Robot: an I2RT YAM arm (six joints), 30 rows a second.
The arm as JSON. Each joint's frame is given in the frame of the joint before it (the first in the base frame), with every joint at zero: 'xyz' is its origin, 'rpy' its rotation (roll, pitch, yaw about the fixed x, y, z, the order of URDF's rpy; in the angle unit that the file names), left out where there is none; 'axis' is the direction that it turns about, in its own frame. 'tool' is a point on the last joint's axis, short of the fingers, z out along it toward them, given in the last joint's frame.
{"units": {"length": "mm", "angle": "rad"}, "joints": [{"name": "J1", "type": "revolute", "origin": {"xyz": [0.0, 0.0, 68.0]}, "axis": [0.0, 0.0, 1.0]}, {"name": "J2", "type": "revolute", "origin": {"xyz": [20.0, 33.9, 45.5], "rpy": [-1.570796, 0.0, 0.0]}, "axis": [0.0, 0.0, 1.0]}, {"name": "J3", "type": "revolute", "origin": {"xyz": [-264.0, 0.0, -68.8], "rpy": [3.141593, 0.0, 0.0]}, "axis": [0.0, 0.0, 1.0]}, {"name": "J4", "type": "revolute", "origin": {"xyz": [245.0, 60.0, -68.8]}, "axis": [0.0, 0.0, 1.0]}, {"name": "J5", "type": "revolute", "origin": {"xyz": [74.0, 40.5, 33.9], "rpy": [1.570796, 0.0, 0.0]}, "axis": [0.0, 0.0, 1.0]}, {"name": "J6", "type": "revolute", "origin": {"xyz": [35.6, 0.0, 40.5], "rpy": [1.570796, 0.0, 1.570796]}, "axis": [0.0, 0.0, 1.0]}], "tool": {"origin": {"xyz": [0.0, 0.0, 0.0], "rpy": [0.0, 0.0, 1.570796]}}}
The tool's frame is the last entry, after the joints.
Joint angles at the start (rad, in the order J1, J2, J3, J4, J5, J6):
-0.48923, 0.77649, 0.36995, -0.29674, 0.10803, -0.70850
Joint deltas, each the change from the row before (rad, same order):
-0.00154, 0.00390, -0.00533, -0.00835, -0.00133, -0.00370
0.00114, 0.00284, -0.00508, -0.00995, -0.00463, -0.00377
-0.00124, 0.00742, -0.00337, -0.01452, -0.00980, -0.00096
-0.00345, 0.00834, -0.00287, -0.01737, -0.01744, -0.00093
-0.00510, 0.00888, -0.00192, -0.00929, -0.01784, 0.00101
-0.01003, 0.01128, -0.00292, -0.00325, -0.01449, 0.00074
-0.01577, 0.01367, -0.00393, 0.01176, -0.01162, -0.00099
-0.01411, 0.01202, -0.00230, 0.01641, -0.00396, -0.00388
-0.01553, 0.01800, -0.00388, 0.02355, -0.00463, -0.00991
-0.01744, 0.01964, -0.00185, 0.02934, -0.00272, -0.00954
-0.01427, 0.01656, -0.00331, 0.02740, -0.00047, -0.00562
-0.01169, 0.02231, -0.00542, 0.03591, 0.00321, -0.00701
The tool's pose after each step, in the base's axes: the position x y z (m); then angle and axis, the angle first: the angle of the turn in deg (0 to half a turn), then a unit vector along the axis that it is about. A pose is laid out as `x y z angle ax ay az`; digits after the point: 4 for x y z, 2 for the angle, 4 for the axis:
0.1419 -0.0801 0.1830 143.65 -0.0828 0.9542 -0.2874
0.1411 -0.0793 0.1801 144.36 -0.0868 0.9558 -0.2807
0.1403 -0.0787 0.1767 145.24 -0.0897 0.9587 -0.2699
0.1393 -0.0781 0.1732 146.06 -0.0931 0.9623 -0.2555
0.1388 -0.0780 0.1706 146.47 -0.0943 0.9653 -0.2434
0.1383 -0.0790 0.1679 146.93 -0.0923 0.9678 -0.2340
0.1382 -0.0814 0.1656 147.04 -0.0875 0.9692 -0.2302
0.1385 -0.0840 0.1643 147.05 -0.0832 0.9692 -0.2319
0.1392 -0.0872 0.1623 147.16 -0.0813 0.9688 -0.2342
0.1402 -0.0912 0.1610 147.09 -0.0778 0.9678 -0.2395
0.1410 -0.0945 0.1595 147.02 -0.0736 0.9668 -0.2446
0.1422 -0.0979 0.1572 147.04 -0.0705 0.9654 -0.2510

